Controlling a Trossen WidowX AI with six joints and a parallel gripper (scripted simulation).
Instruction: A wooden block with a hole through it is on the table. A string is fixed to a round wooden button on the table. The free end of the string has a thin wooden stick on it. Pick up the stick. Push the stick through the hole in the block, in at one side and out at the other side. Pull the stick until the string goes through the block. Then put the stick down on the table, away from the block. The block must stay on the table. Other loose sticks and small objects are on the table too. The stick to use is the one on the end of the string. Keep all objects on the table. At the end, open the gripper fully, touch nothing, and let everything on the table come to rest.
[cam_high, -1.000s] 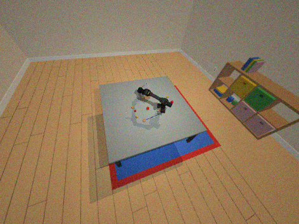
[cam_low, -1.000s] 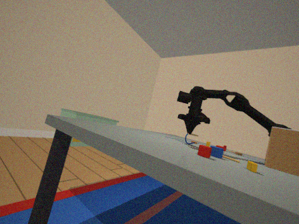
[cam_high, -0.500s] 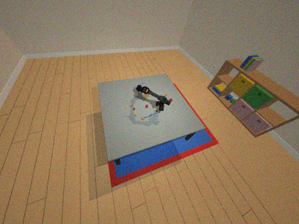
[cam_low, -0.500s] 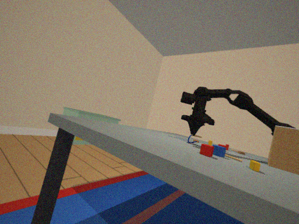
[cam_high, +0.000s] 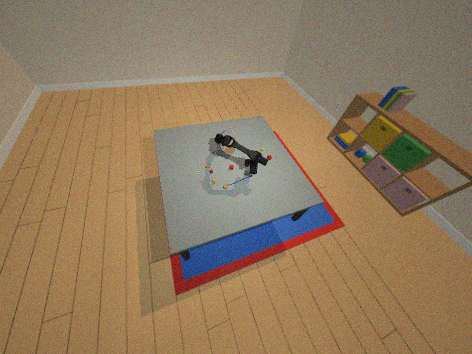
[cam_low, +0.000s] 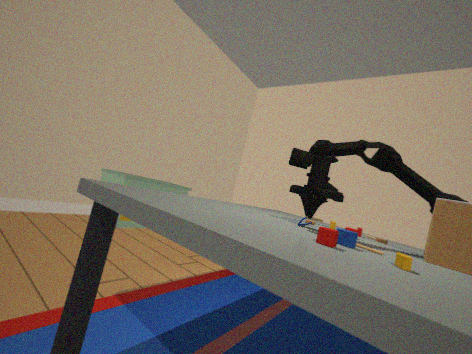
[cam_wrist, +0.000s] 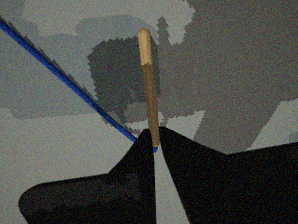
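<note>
The red cube lies 16 cm to the right of my gripper tip, 11 cm behind it and 2 cm below it. Also, from my gripper tip: yellow block 25 cm behind, 24 cm to the left, 2 cm below; round button 28 cm to the right, 7 cm ahead, 3 cm below; blue cube 16 cm to the left, 14 cm behind, 2 cm below.
</note>
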